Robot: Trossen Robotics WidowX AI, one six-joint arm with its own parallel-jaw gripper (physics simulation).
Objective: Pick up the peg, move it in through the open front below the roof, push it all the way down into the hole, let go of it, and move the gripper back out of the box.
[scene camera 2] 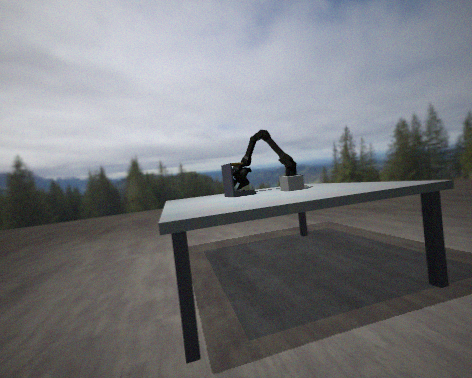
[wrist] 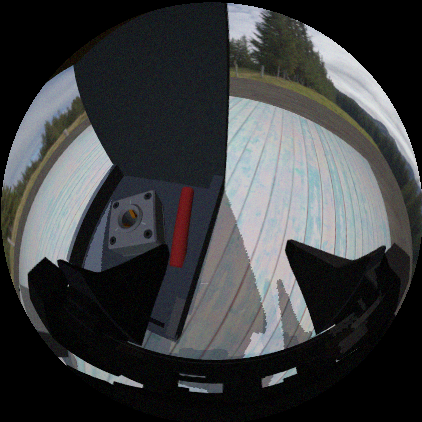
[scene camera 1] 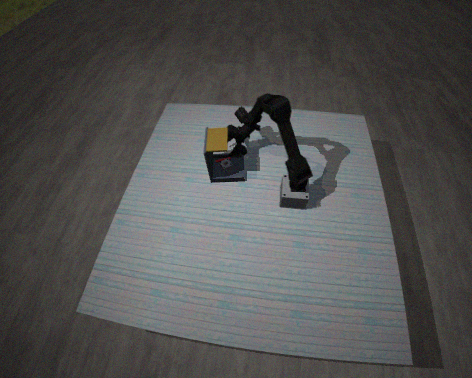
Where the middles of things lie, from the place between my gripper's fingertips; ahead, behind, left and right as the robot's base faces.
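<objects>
The back wall [wrist: 157, 100] stands 7 cm ahead of my hand, 10 cm to the left of it and 8 cm above it. I find the dark box [scene camera 1: 238, 163] 10 cm to the left of my hand as well, though 1 cm behind it and 7 cm above it. Then there is the red peg [wrist: 180, 233]: my hand is 2 cm short of it, 5 cm to the right of it and 2 cm above it. Going by their middles, the peg is the nearest to my hand of the things named here.
</objects>
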